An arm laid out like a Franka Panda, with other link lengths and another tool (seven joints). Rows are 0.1 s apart.
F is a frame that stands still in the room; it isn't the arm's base.
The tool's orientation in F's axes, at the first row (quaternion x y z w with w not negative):
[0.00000 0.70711 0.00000 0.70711]
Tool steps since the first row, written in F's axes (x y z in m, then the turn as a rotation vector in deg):
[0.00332 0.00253 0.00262 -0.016 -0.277 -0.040]
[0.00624 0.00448 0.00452 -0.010 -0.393 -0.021]
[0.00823 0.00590 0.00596 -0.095 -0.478 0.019]
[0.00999 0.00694 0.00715 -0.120 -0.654 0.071]
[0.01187 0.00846 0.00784 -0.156 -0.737 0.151]
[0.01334 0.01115 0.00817 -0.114 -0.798 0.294]
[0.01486 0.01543 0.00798 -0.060 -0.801 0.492]
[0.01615 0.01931 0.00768 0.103 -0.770 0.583]
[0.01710 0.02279 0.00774 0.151 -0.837 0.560]
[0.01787 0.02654 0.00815 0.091 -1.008 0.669]
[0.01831 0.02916 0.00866 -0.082 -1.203 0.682]
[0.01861 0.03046 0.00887 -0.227 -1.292 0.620]
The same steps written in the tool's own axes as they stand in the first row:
[-0.00262 0.00253 0.00332 0.040 -0.277 -0.016]
[-0.00452 0.00448 0.00624 0.021 -0.393 -0.010]
[-0.00596 0.00590 0.00823 -0.019 -0.478 -0.095]
[-0.00715 0.00694 0.00999 -0.071 -0.654 -0.120]
[-0.00784 0.00846 0.01187 -0.151 -0.737 -0.156]
[-0.00817 0.01115 0.01334 -0.294 -0.798 -0.114]
[-0.00798 0.01543 0.01486 -0.492 -0.801 -0.060]
[-0.00768 0.01931 0.01615 -0.583 -0.770 0.103]
[-0.00774 0.02279 0.01710 -0.560 -0.837 0.151]
[-0.00815 0.02654 0.01787 -0.669 -1.008 0.091]
[-0.00866 0.02916 0.01831 -0.682 -1.203 -0.082]
[-0.00887 0.03046 0.01861 -0.620 -1.292 -0.227]

